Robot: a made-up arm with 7 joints.
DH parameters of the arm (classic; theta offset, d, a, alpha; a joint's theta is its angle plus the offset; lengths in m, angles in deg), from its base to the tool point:
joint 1: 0 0.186 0 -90
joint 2: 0 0 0 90
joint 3: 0 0.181 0.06 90
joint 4: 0 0 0.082 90
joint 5: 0 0.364 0 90
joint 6: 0 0 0.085 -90
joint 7: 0 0.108 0 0
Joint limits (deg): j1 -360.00..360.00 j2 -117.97..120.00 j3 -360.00..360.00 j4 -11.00..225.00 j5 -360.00..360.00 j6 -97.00..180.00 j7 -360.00..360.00
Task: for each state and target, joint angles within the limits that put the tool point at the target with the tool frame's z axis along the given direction. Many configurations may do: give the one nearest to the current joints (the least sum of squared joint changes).
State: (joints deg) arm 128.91 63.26 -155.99 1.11 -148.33 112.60 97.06
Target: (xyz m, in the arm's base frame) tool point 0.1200 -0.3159 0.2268 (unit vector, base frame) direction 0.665 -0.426 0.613
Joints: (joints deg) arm 93.98 78.21 -136.73 -10.99 -179.08 81.36 97.06
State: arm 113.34 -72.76 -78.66 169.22 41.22 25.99 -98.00
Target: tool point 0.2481 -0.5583 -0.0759 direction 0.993 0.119 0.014
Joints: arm 95.25 -111.16 -107.93 162.72 18.72 75.37 -98.00
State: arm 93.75 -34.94 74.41 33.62 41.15 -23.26 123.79
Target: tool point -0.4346 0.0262 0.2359 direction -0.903 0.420 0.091
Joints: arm 101.31 -42.87 86.47 33.61 41.11 -42.38 123.79
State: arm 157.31 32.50 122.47 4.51 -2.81 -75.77 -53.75
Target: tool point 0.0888 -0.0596 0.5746 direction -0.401 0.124 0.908
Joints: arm 193.96 58.17 162.12 50.56 -22.83 -97.00 -53.75
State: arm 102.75 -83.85 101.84 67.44 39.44 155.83 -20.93
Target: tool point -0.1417 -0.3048 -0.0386 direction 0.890 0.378 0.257
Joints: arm 109.84 -73.66 123.27 80.31 65.86 160.10 -20.93
